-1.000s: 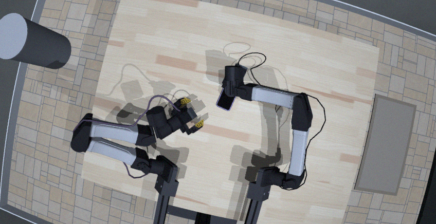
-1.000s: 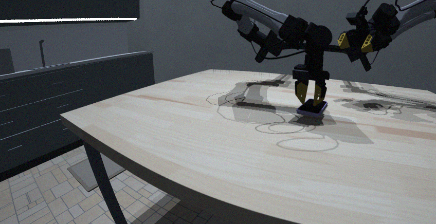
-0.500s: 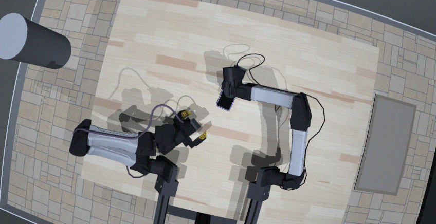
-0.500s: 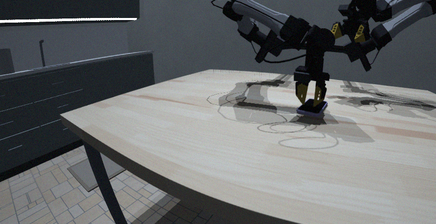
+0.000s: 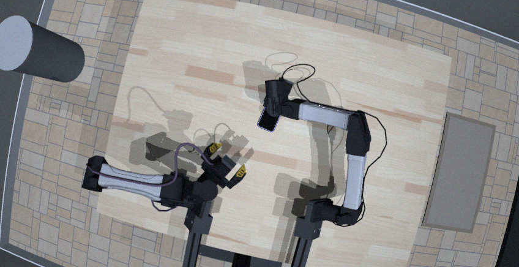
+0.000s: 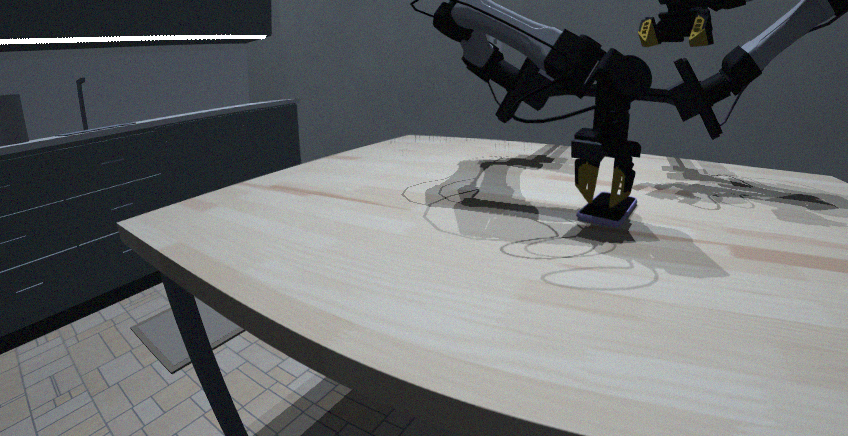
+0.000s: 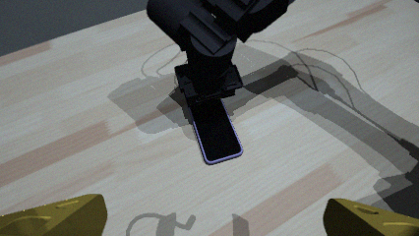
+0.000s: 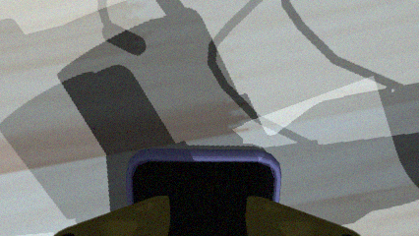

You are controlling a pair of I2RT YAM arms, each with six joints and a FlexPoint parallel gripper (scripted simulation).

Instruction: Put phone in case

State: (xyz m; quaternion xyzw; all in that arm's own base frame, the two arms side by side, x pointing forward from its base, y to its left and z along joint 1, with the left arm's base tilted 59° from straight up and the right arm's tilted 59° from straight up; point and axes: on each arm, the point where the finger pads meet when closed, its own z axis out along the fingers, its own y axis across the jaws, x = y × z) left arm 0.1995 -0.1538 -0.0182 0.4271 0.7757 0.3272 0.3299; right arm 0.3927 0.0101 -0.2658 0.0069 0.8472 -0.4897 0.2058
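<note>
The black phone lies 50 mm behind my right hand, 30 mm below it and 20 mm to the left of it.
</note>
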